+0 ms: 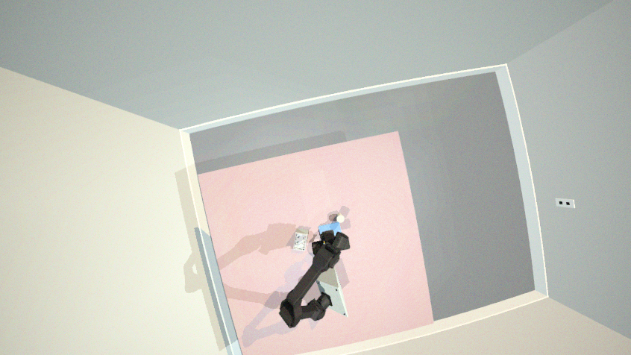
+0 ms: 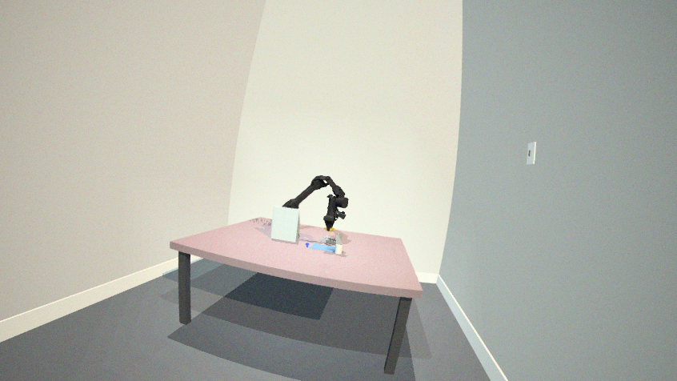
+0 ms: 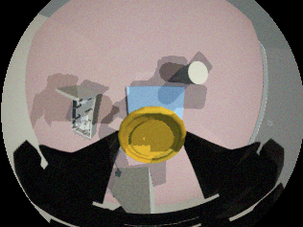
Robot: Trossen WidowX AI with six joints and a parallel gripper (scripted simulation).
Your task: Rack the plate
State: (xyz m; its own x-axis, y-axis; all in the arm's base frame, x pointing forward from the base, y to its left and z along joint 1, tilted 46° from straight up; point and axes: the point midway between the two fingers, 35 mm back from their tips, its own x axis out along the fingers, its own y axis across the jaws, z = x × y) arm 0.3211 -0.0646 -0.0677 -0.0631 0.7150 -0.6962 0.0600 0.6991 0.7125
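Now: the grey dish rack 170 mm to the left of my gripper tip and 90 mm below it. Round my gripper tip: white cup 90 mm to the right, 90 mm below, 80 mm ahead; yellow plate 10 mm above; blue spoon 130 mm behind, 110 mm below, 20 mm to the right.
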